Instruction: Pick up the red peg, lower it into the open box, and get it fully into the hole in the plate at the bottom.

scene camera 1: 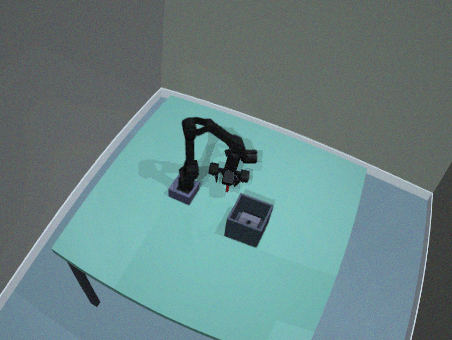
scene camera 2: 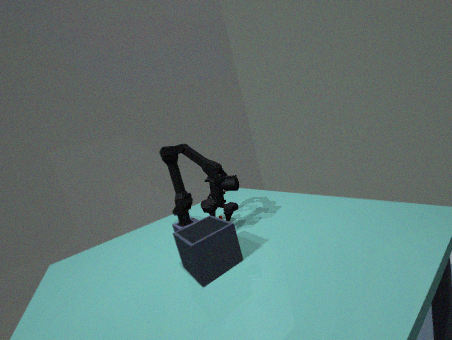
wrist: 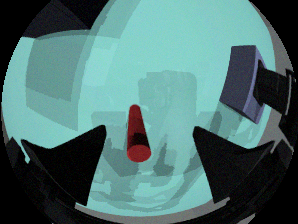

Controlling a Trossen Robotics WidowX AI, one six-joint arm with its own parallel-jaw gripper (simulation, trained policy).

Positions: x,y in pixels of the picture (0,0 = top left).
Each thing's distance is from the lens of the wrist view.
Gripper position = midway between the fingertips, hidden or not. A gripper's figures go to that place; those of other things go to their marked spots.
my gripper [wrist: 150,131]: 10 cm
red peg [wrist: 138,148]: 6 cm
